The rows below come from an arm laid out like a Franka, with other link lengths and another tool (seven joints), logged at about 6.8 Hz.
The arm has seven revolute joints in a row. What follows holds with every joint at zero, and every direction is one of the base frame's. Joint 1 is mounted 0.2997 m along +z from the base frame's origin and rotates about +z. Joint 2 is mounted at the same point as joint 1 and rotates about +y. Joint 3 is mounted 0.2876 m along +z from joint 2 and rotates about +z. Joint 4 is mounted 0.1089 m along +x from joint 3 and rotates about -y. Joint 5 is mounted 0.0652 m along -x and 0.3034 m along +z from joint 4 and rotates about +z. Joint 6 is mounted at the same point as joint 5 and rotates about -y. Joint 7 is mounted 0.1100 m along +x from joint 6 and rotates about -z. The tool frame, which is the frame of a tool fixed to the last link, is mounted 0.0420 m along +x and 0.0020 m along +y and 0.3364 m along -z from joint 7; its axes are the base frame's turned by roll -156.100, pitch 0.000 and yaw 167.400 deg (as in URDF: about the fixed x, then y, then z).
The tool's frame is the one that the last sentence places.
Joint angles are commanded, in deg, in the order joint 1, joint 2, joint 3, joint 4, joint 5, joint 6, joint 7. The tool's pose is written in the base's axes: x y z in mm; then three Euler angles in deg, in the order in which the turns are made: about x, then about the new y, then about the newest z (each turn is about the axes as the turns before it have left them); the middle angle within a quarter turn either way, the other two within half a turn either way. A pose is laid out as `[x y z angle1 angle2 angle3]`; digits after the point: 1 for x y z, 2 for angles.
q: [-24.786, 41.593, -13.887, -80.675, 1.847, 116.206, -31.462]
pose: [542.9 -405.2 -4.6 153.31 -14.87 -167.39]
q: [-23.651, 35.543, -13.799, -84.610, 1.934, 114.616, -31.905]
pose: [543.6 -385.8 33.7 154.11 -13.52 -167.64]
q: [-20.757, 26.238, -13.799, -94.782, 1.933, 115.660, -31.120]
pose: [534.8 -341.4 66.6 155.47 -12.08 -168.05]
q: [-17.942, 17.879, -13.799, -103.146, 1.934, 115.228, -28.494]
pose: [520.6 -296.6 94.2 157.25 -11.87 -167.31]
